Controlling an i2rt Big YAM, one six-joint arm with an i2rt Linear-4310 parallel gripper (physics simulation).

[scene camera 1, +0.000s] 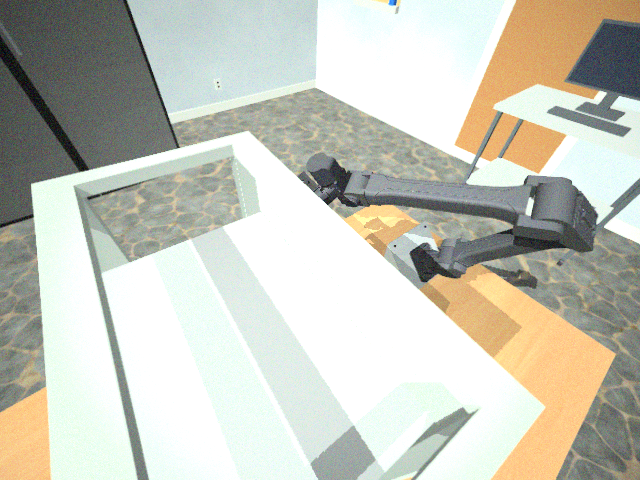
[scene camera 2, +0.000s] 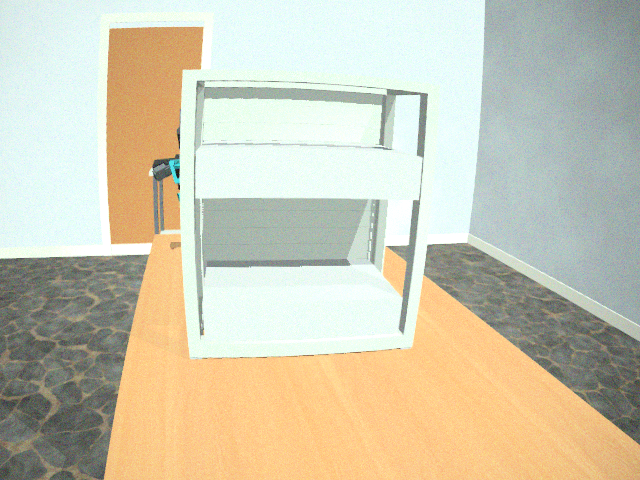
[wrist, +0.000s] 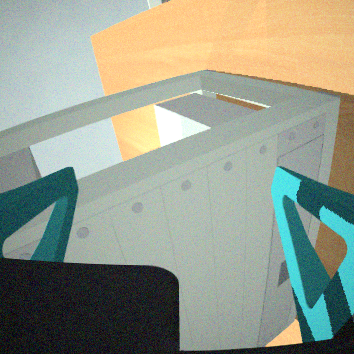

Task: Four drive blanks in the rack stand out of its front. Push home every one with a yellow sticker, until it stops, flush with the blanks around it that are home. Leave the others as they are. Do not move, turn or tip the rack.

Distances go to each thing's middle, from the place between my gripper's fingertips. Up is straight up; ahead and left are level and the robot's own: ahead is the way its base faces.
My hand is 280 mm to the right of the pale rack (scene camera 1: 284,338), 210 mm short of it and 10 mm below it.
